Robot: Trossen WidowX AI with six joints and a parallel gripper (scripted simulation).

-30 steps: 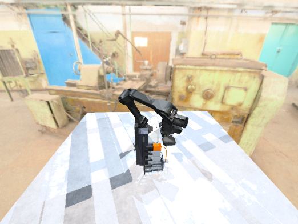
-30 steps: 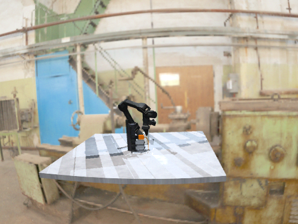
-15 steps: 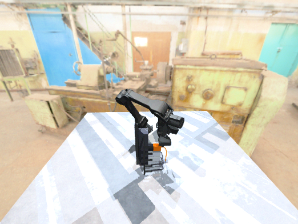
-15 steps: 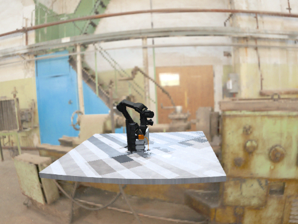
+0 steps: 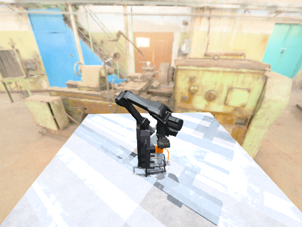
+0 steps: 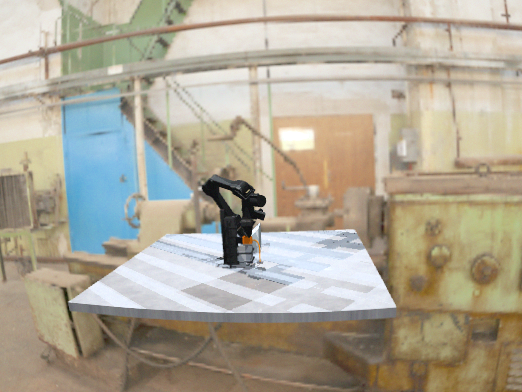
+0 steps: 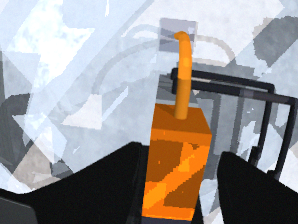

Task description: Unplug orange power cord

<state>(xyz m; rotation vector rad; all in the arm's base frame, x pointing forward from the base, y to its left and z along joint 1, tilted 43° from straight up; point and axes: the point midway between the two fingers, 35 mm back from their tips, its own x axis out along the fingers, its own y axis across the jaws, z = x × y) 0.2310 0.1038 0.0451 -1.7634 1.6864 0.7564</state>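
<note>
My gripper tip is now 3 cm to the left of the orange plug and 1 cm above it.
</note>
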